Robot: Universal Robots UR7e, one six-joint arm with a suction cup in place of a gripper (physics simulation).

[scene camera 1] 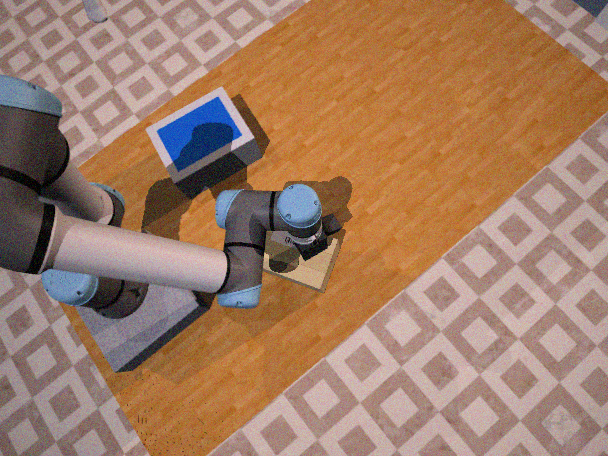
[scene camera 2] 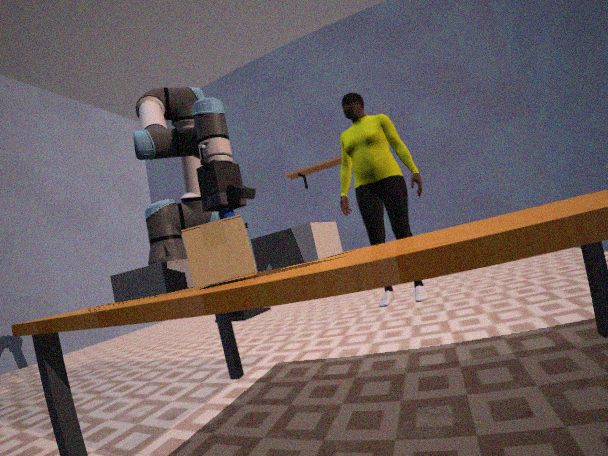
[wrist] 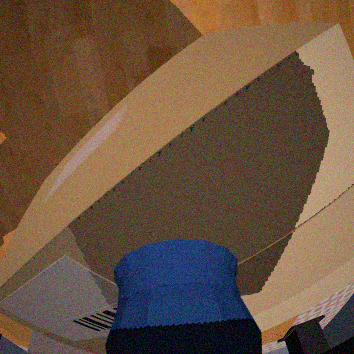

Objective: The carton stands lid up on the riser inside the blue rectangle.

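Observation:
The tan carton stands upright, lid up, on the wooden table in front of the arm's base. A grey barcode label lies on its lid. My blue suction cup sits pressed on the lid; in the top view the wrist hides it. The grey riser stands behind and to the left of the carton. The blue rectangle on its top is bare and partly in the arm's shadow.
The arm's grey pedestal stands at the table's near-left corner. The table stretches to the right. A person in a yellow top stands on the floor beyond the table.

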